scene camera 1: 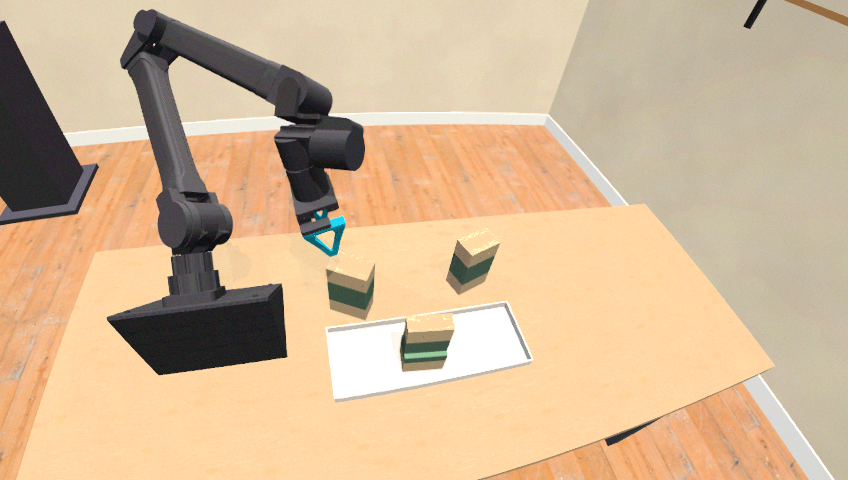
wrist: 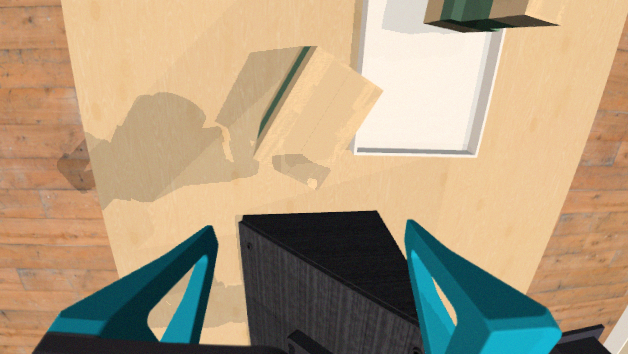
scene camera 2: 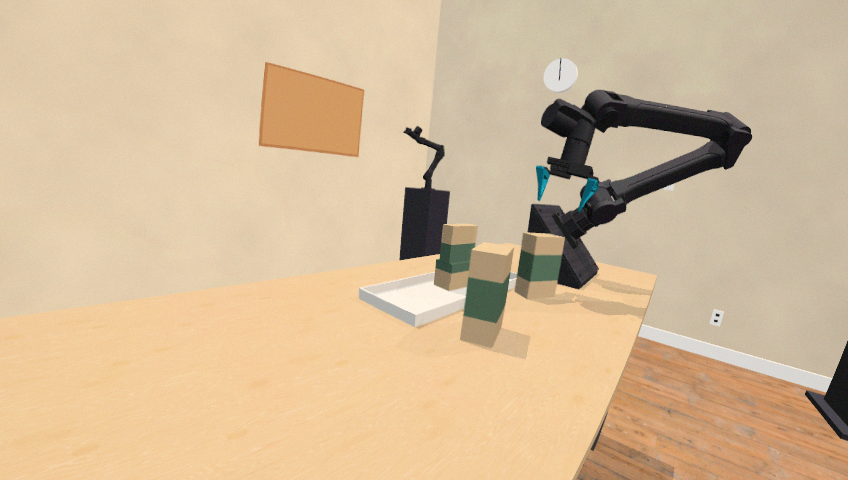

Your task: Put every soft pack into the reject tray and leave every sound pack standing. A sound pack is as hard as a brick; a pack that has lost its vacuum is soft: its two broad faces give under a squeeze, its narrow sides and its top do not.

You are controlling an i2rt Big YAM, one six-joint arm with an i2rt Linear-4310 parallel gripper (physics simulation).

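Places are measured from the arm's base along level axes (x ahead, y left, z up), in metres.
Where they show: gripper, between the fingertips: [scene camera 1: 328, 238] [wrist: 308, 232] [scene camera 2: 558, 206]; arm's base, origin of its link: [scene camera 1: 197, 299] [scene camera 2: 565, 230].
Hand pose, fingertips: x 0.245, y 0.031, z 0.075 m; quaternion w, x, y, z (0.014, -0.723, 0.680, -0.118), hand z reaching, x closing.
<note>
Each offset is from my fingertips to the top centre of the thing. Level surfaces: height alone.
A tan pack with a green band {dz -0.067, dx +0.037, dy -0.013 m} [scene camera 1: 351, 291] [scene camera 2: 540, 267] [wrist: 320, 107] stands upright on the table beside the near-base end of the white reject tray {dz -0.185, dx +0.168, dy -0.154 m} [scene camera 1: 363, 371] [scene camera 2: 386, 308] [wrist: 425, 100]. A second banded pack {dz -0.067, dx +0.309, dy -0.005 m} [scene camera 1: 473, 265] [scene camera 2: 486, 299] stands upright on the table, off the tray's long side and farther from the base. A third pack {dz -0.064, dx +0.144, dy -0.169 m} [scene camera 1: 427, 339] [scene camera 2: 457, 252] [wrist: 482, 12] stands upright inside the tray, with a light green ledge at its band. My gripper [scene camera 1: 328, 239] [scene camera 2: 559, 205] [wrist: 308, 232] is open and empty, above and toward the base side of the first pack. Softness does not show.
The black wedge-shaped arm base [scene camera 1: 223, 336] [scene camera 2: 580, 261] [wrist: 320, 270] stands on the wooden table {dz -0.207 m} [scene camera 1: 583, 285] [scene camera 2: 238, 368] [wrist: 525, 200]. In the wrist view it shows below and between the fingers. The first pack stands between this base and the second pack.
</note>
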